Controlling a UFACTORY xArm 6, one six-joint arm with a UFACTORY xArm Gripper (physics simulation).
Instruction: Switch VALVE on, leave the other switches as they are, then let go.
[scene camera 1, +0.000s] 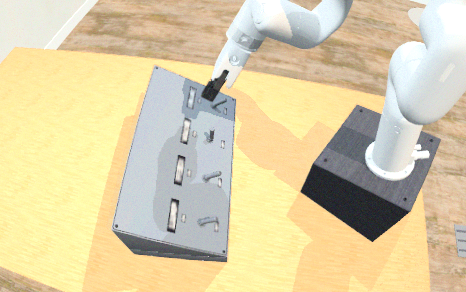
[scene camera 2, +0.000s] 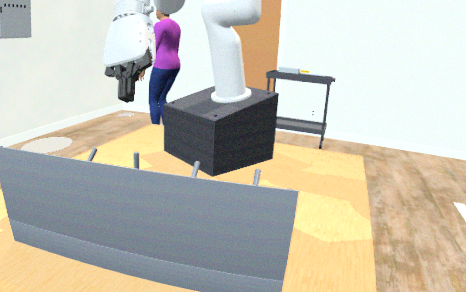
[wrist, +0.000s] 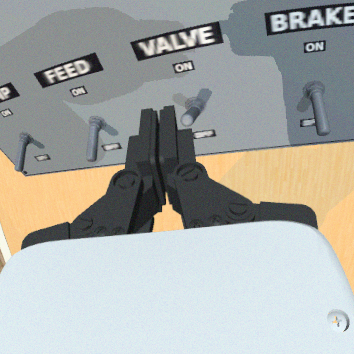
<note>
In view: my gripper (scene camera 2: 126, 100) and a grey switch panel (wrist: 251, 76).
My gripper is seen too in scene camera 1 (scene camera 1: 207, 97) and in the wrist view (wrist: 162, 130).
</note>
